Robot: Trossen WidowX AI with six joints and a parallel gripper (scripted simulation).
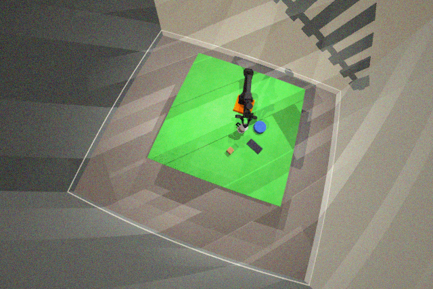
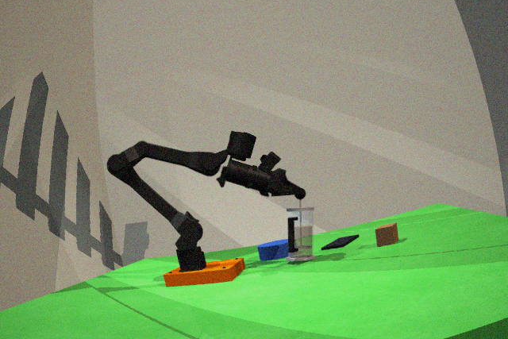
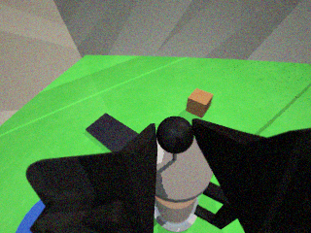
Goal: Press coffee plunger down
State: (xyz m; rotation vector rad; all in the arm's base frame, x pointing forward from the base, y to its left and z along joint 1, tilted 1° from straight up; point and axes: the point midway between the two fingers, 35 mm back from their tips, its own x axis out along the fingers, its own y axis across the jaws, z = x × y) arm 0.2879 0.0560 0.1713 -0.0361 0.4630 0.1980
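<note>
Now: gripper tip 9 cm above the glass coffee press, 3 cm past it and 2 cm to the left of it. The rest, counted from my gripper tip: blue round disc: 17 cm to the left, 17 cm below, 10 cm behind.
</note>
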